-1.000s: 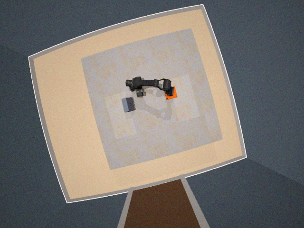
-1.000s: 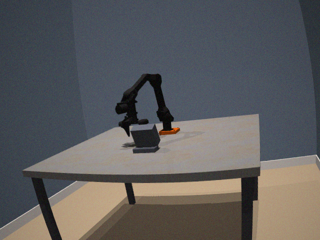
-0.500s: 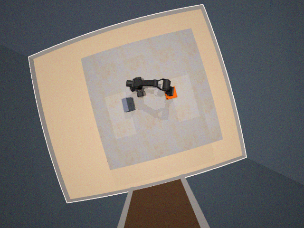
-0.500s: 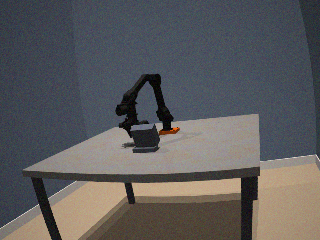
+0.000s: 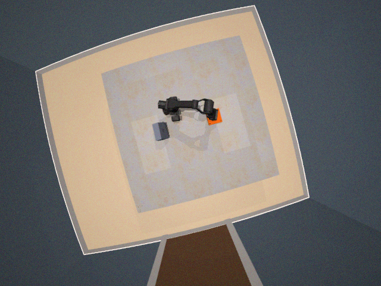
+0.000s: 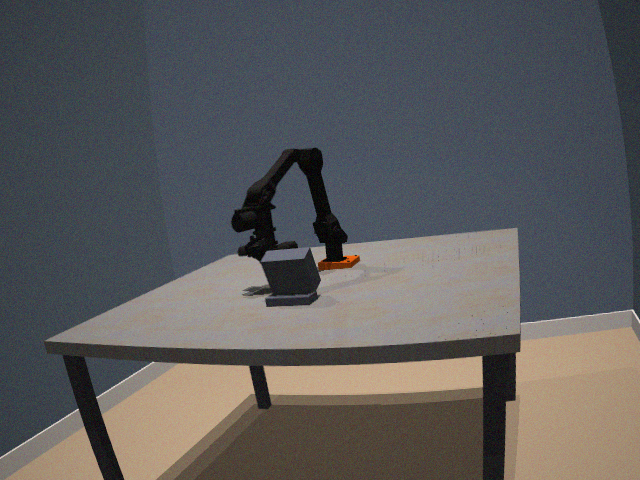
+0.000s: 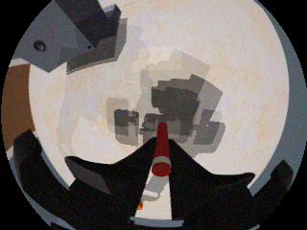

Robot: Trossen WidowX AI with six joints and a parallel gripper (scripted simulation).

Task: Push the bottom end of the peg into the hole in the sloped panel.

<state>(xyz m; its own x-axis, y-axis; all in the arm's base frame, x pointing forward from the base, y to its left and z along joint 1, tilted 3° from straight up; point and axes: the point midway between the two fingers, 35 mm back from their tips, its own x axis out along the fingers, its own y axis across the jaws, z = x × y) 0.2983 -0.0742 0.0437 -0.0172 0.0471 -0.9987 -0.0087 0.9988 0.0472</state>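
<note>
My gripper tip is 13 cm short of the grey sloped panel, 15 cm to the right of it and 4 cm below it. Also, from my gripper tip: panel foot: 16 cm ahead, 16 cm to the left, 3 cm below; red peg: 2 cm above.
</note>
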